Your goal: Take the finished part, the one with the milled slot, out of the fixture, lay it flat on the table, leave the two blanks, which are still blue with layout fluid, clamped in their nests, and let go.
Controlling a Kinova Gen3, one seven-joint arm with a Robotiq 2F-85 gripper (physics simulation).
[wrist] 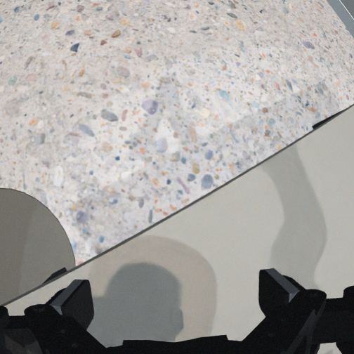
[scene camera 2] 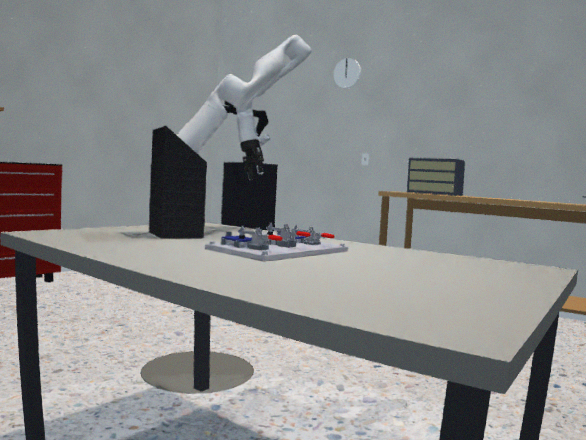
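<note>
My gripper is open, with nothing between its fingers, and hangs high above the table. The fixture lies on the table, below the gripper and a little to its right in the scene view. It carries grey clamps with red handles. A blue blank shows at its left part, and some blue of another blank shows farther right between clamps. The finished part with the slot cannot be made out among the clamps. The fixture does not show in the wrist view.
The arm's black pedestal stands on the table left of the fixture. A black box-like block shows behind the gripper. The table's edge crosses the wrist view, with speckled floor beyond. A red cabinet and a wooden bench stand farther away.
</note>
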